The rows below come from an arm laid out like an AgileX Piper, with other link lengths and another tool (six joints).
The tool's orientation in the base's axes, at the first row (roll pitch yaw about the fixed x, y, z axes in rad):
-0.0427, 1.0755, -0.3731
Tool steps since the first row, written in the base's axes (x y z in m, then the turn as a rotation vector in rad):
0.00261, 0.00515, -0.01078, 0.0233, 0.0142, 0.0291
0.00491, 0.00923, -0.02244, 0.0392, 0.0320, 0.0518
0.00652, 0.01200, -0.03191, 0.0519, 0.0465, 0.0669
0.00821, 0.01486, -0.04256, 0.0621, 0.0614, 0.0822
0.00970, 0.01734, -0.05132, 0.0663, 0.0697, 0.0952
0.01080, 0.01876, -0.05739, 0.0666, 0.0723, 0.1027
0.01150, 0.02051, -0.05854, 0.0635, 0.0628, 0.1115
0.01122, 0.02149, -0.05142, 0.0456, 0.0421, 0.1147
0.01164, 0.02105, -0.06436, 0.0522, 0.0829, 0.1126
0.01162, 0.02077, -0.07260, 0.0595, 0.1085, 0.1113
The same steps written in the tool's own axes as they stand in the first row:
0.00975, 0.00594, -0.00439, -0.0178, 0.0205, 0.0293
0.02032, 0.01079, -0.00915, -0.0338, 0.0421, 0.0483
0.02888, 0.01412, -0.01308, -0.0439, 0.0596, 0.0620
0.03850, 0.01759, -0.01753, -0.0555, 0.0767, 0.0736
0.04644, 0.02060, -0.02115, -0.0665, 0.0857, 0.0809
0.05202, 0.02243, -0.02351, -0.0734, 0.0881, 0.0840
0.05304, 0.02434, -0.02396, -0.0809, 0.0779, 0.0883
0.04648, 0.02502, -0.02109, -0.0880, 0.0524, 0.0807
0.05813, 0.02501, -0.02676, -0.0903, 0.0932, 0.0737
0.06542, 0.02491, -0.03061, -0.0904, 0.1198, 0.0720

